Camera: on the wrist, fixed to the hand. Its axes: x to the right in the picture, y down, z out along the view.
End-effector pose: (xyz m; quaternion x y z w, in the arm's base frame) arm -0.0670 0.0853 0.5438 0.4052 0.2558 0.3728 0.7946
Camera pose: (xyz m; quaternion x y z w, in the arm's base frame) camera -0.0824 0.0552 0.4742 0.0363 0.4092 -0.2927 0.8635
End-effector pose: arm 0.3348 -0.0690 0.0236 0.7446 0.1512 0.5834 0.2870
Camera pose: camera 0.3014 -0.0242 -0.0299 0.4004 0.5721 0.1956 0.6886
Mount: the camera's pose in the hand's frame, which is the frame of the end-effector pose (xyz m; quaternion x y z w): -0.0259 -0.0640 -0.0349 -0.0936 -0.0279 -0.7110 0.6964
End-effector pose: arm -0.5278 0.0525 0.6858 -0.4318 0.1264 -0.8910 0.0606
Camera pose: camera -0.5391 0.1256 0.6633 0.4211 0.1373 0.6397 0.6282
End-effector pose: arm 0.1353 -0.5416 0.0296 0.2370 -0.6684 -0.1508 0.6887
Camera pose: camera 0.1753 -0.5776 -0.0260 0.5716 -0.3021 -0.6639 0.3759
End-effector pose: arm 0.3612 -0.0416 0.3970 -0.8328 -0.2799 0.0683 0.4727
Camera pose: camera 0.3271 -0.0561 0.4649 -0.4233 -0.8066 -0.2915 0.2920
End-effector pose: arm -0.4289 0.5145 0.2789 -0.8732 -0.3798 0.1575 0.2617
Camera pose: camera -0.4667 0.5202 0.3462 -0.3582 -0.9074 -0.0876 0.2019
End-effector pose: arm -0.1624 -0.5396 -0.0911 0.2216 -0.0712 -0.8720 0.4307
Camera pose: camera -0.1791 -0.4774 -0.1340 -0.1403 -0.1776 0.9263 0.3013
